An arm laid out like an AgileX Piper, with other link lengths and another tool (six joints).
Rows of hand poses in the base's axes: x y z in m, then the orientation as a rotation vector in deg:
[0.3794 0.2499 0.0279 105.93 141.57 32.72]
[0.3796 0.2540 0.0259 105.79 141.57 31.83]
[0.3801 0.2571 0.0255 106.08 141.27 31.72]
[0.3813 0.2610 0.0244 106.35 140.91 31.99]
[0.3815 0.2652 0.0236 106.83 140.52 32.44]
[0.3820 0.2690 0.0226 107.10 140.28 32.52]
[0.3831 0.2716 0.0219 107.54 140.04 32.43]
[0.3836 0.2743 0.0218 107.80 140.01 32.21]
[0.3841 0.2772 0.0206 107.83 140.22 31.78]
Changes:
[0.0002 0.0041 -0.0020 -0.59 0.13 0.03]
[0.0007 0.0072 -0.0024 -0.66 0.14 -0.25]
[0.0019 0.0111 -0.0035 -0.53 0.01 -0.53]
[0.0021 0.0153 -0.0043 -0.22 -0.06 -0.91]
[0.0026 0.0191 -0.0053 -0.16 -0.07 -1.14]
[0.0037 0.0217 -0.0060 -0.14 0.06 -1.44]
[0.0042 0.0244 -0.0061 -0.19 0.25 -1.56]
[0.0047 0.0273 -0.0073 -0.37 0.50 -1.48]

